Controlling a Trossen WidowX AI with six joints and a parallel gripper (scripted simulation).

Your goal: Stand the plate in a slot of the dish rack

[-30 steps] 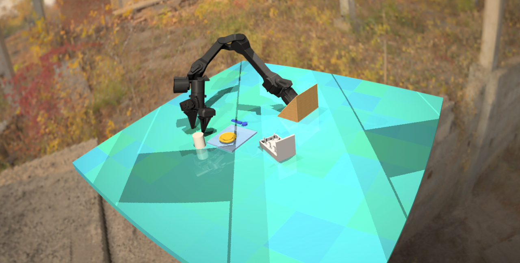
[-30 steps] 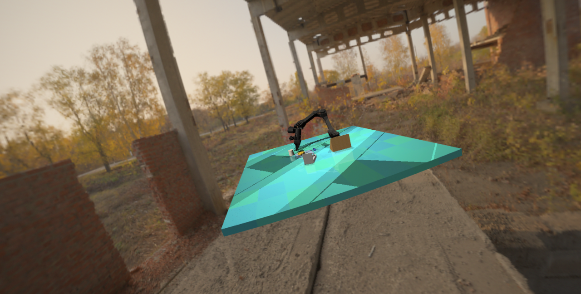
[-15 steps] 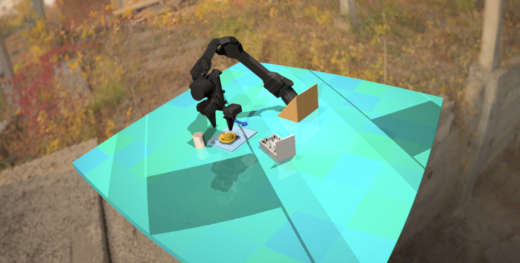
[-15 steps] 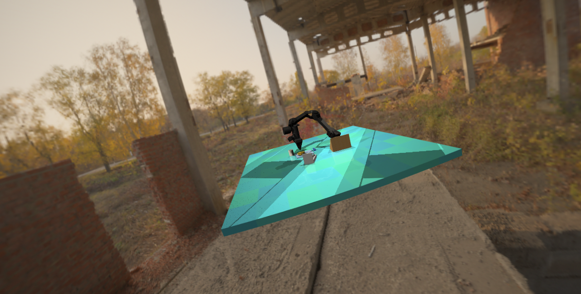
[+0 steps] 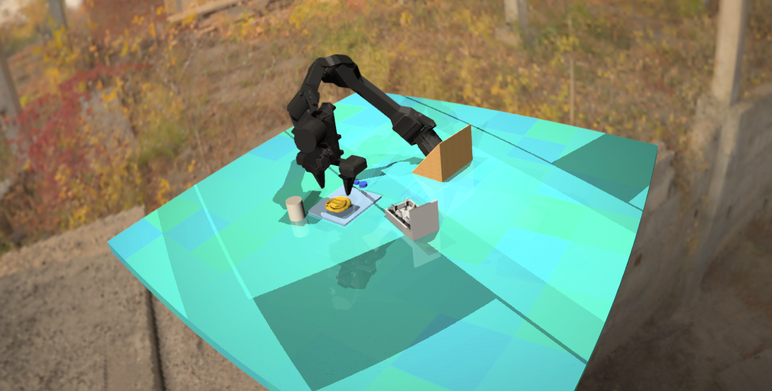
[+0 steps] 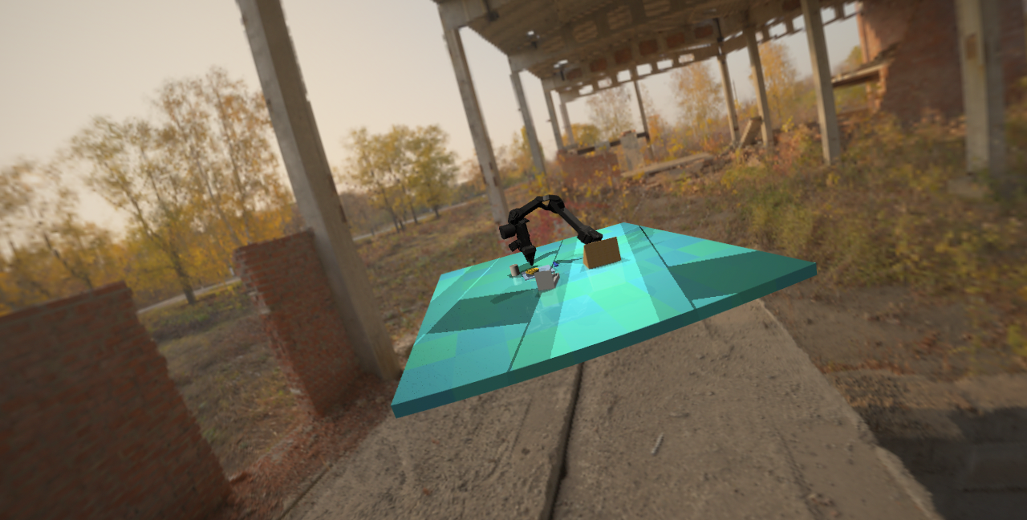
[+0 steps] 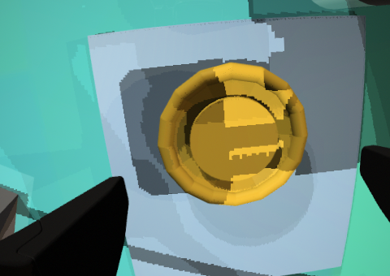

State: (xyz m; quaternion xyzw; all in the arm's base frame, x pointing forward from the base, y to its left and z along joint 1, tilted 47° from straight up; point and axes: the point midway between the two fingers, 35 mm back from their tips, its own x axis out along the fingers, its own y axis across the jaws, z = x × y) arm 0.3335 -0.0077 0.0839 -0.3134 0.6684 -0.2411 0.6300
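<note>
Now: gripper tip 4 cm above the yellow plate. Also, from my gripper tip: pale blue mat: 5 cm below, 3 cm behind, 1 cm to the right; then cup: 8 cm ahead, 7 cm to the right, 3 cm below; then blue spoon: 13 cm behind, 6 cm to the right, 5 cm below.
</note>
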